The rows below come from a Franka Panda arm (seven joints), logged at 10 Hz.
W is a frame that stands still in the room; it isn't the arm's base.
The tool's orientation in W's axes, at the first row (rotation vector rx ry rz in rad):
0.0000, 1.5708, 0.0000
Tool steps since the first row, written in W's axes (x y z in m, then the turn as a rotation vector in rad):
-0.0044, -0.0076, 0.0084, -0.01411, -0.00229, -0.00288
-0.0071, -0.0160, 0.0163, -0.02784, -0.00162, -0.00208
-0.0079, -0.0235, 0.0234, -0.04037, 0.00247, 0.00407
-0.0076, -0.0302, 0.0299, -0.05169, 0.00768, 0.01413
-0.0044, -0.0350, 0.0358, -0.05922, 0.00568, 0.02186
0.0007, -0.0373, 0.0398, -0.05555, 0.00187, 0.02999
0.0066, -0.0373, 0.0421, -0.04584, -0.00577, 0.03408
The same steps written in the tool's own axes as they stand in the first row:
-0.0084, -0.0076, -0.0044, 0.00288, -0.00229, -0.01411
-0.0163, -0.0160, -0.0071, 0.00208, -0.00162, -0.02784
-0.0234, -0.0235, -0.0079, -0.00407, 0.00247, -0.04037
-0.0299, -0.0302, -0.0076, -0.01413, 0.00768, -0.05169
-0.0358, -0.0350, -0.0044, -0.02186, 0.00568, -0.05922
-0.0398, -0.0373, 0.0007, -0.02999, 0.00187, -0.05555
-0.0421, -0.0373, 0.0066, -0.03408, -0.00577, -0.04584

